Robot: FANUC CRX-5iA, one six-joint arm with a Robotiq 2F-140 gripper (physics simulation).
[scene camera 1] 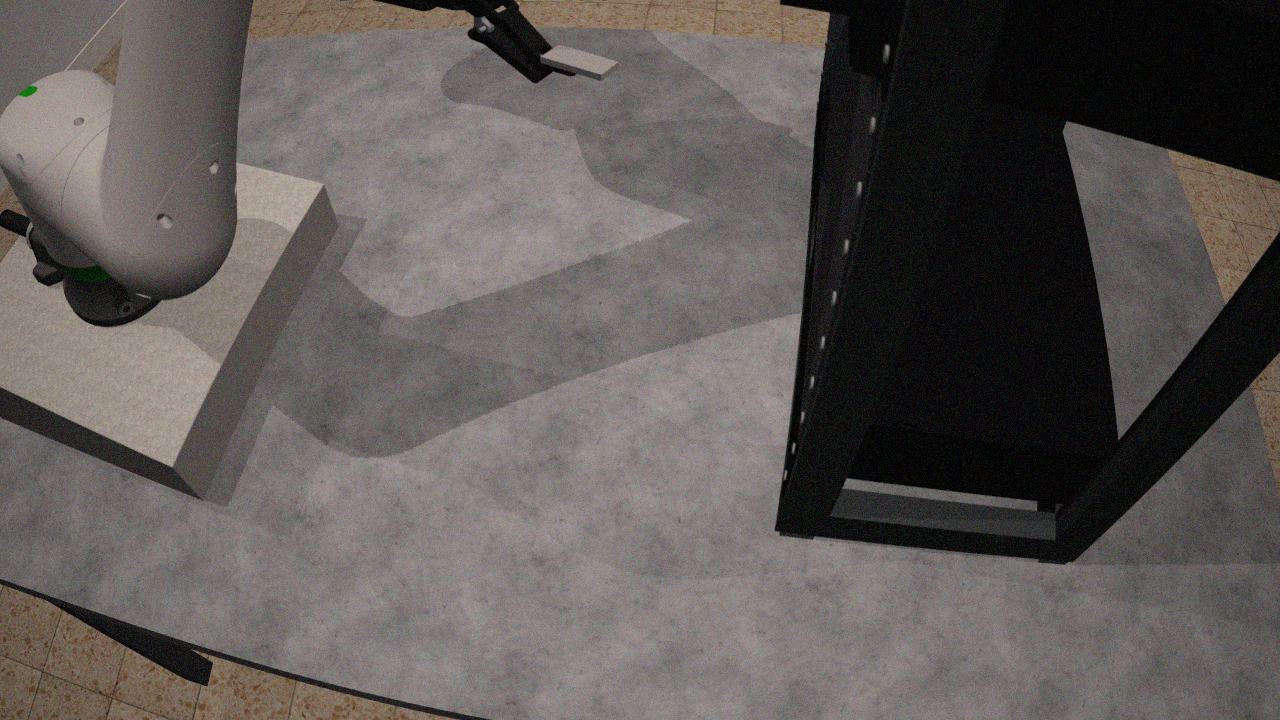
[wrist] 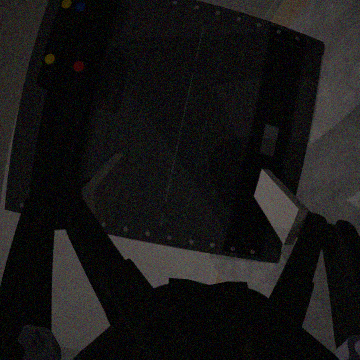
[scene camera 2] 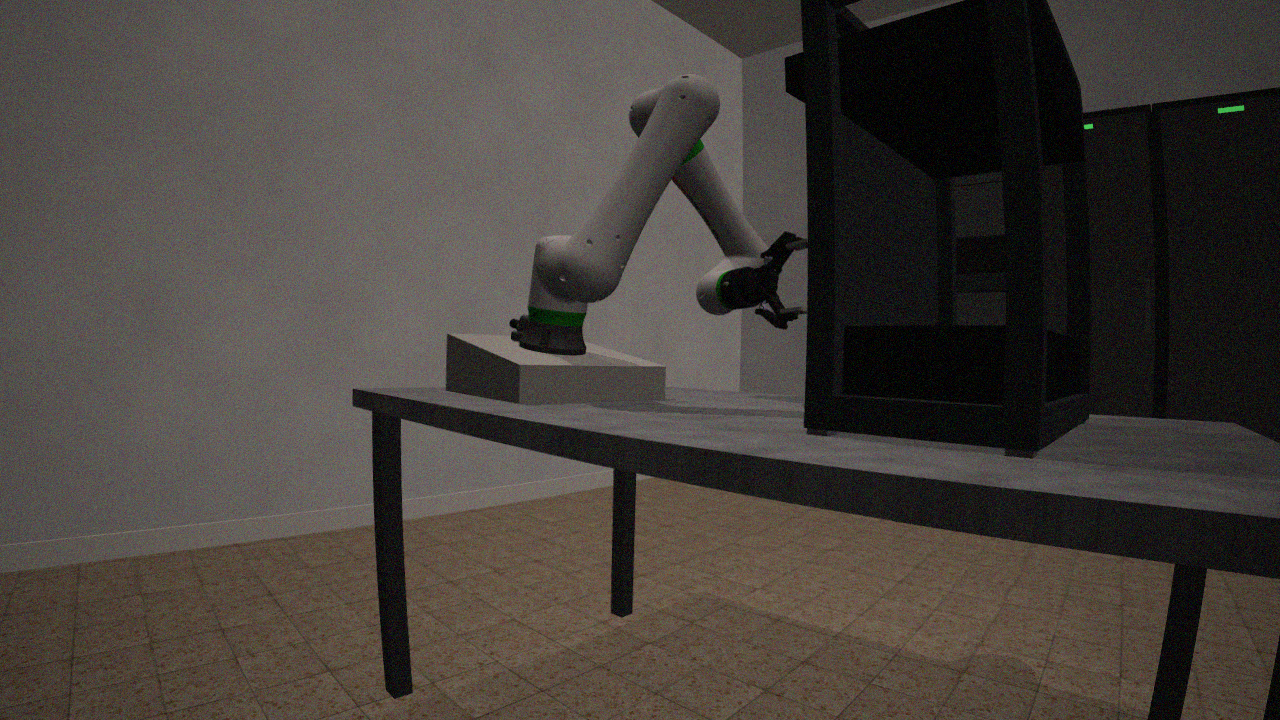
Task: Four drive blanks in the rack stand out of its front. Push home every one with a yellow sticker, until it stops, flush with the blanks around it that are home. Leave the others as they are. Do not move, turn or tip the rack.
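Note:
The black rack (scene camera 1: 939,535) (scene camera 2: 820,223) (wrist: 202,244) stands upright on the table. In the wrist view its front shows two yellow stickers (wrist: 66,4) (wrist: 49,59), a blue sticker (wrist: 80,6) and a red sticker (wrist: 78,66), all at the upper left. How far each stickered blank stands out is too dark to tell. In scene camera 2 a dark block (scene camera 2: 793,76) stands out of the front, high up. My gripper (scene camera 2: 795,278) (wrist: 191,175) is open and empty, facing the front below that block; the post's edge hides its fingertips' ends. In scene camera 1 one pale fingertip pad shows.
The arm's base stands on a pale block (scene camera 1: 98,376) (scene camera 2: 590,380) at the left of the table (scene camera 1: 626,608) (scene camera 2: 716,458). In the wrist view a small grey rectangle (wrist: 270,140) shows on the rack's front near the right finger. Dark cabinets (scene camera 2: 1118,268) stand behind.

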